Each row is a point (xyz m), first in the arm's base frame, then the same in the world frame.
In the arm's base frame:
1: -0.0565 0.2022 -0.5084
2: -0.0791 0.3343 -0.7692
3: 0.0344 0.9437 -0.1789
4: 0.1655 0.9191 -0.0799
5: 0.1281 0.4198 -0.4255
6: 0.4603 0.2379 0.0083
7: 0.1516 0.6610 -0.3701
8: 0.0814 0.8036 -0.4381
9: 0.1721 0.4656 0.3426
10: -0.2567 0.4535 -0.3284
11: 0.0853 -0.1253 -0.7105
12: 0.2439 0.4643 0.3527
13: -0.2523 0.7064 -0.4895
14: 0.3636 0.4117 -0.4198
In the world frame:
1: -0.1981 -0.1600 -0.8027
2: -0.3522 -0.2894 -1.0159
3: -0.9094 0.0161 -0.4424
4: -0.8878 0.1765 -0.4051
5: -0.4231 0.0314 -0.7701
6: -0.2322 0.5155 -0.5235
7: -0.6589 0.0628 -0.6979
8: -0.8002 -0.0354 -0.7152
9: -0.3980 0.3704 -0.0784
10: -0.4107 -0.2858 -0.5295
11: 0.0933 -0.0927 -1.0833
12: -0.4025 0.4404 -0.0968
13: -0.6773 -0.3573 -0.6466
14: -0.4368 0.2504 -0.8561

